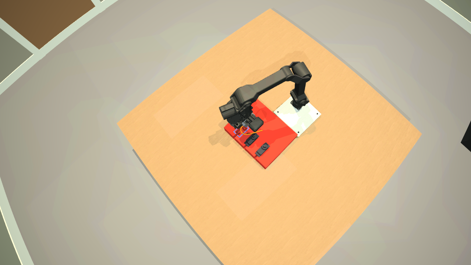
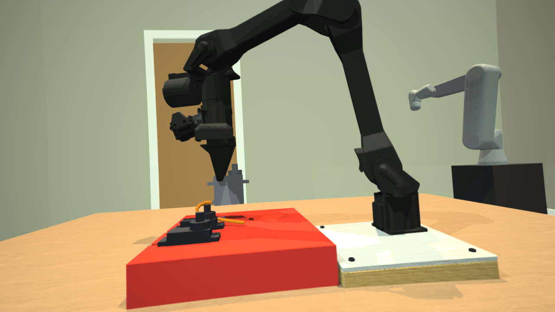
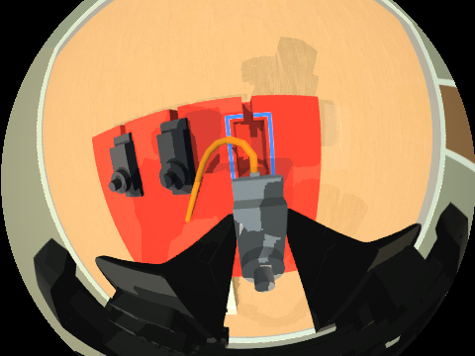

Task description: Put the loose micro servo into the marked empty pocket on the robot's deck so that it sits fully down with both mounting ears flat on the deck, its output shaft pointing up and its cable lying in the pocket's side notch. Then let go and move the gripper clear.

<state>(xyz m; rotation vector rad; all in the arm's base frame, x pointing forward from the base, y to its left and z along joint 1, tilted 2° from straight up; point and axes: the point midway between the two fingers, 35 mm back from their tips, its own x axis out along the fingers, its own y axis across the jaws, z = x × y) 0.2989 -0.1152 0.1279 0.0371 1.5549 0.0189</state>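
Now: gripper tip 10 cm above the red deck, 8 cm to the right of it and 8 cm past it.
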